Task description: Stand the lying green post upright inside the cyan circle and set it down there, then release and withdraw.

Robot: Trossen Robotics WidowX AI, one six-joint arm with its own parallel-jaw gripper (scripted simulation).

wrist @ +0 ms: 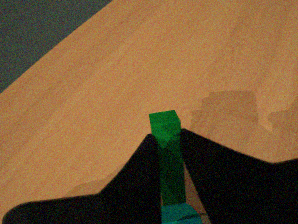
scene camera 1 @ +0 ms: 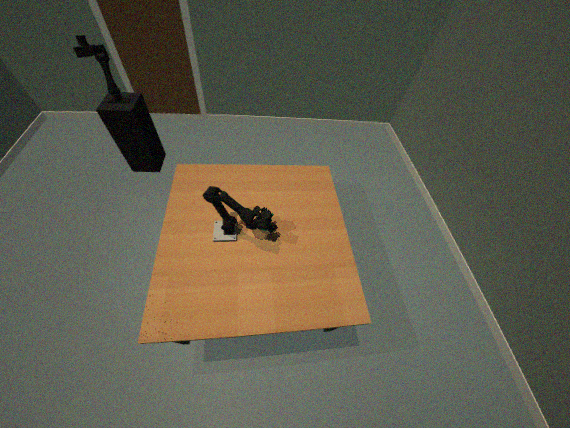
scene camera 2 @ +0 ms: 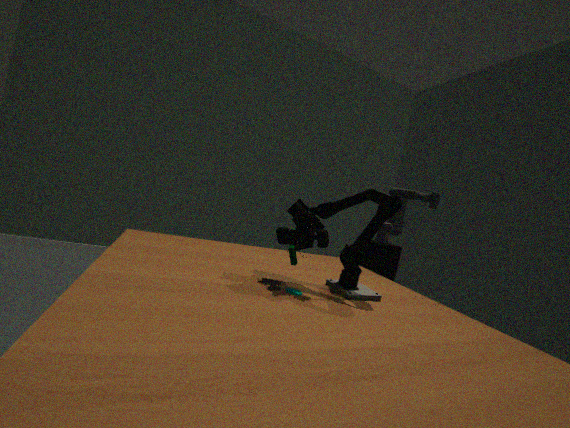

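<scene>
There's a green post (wrist: 165,126), and it's held in my gripper (wrist: 166,138). You'd find the gripper (scene camera 2: 292,249) from the scene camera as well.
</scene>
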